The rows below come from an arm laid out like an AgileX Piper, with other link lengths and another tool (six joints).
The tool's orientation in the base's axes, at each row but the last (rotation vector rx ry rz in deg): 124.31 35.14 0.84; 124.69 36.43 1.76; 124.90 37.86 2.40; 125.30 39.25 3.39; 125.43 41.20 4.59; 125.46 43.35 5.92
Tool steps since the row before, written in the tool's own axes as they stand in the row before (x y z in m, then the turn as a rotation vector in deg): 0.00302 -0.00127 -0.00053 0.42 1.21 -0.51; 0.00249 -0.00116 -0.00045 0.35 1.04 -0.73; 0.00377 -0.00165 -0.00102 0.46 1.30 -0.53; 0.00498 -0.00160 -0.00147 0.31 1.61 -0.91; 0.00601 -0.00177 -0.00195 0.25 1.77 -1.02; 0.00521 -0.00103 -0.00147 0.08 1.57 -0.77
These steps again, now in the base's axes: 0.00200 0.00235 -0.00122 0.77 -0.06 1.14; 0.00156 0.00205 -0.00105 0.58 0.16 1.17; 0.00226 0.00336 -0.00127 0.84 -0.07 1.21; 0.00312 0.00431 -0.00111 0.75 -0.03 1.72; 0.00363 0.00537 -0.00103 0.75 -0.07 1.92; 0.00331 0.00436 -0.00062 0.59 -0.23 1.63
